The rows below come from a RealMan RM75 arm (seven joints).
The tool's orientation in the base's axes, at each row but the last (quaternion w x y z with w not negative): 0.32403 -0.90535 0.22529 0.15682; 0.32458 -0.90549 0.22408 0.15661; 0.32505 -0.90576 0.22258 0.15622; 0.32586 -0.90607 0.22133 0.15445
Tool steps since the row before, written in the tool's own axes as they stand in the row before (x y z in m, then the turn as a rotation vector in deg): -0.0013 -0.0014 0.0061 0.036 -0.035 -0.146; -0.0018 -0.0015 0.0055 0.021 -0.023 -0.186; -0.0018 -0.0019 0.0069 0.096 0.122 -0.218; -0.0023 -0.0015 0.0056 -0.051 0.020 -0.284
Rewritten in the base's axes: -0.0012 0.0054 -0.0032 0.069 -0.083 0.111; -0.0015 0.0052 -0.0025 0.055 -0.113 0.141; -0.0015 0.0064 -0.0033 0.050 -0.257 0.057; -0.0020 0.0054 -0.0024 -0.015 -0.186 0.221
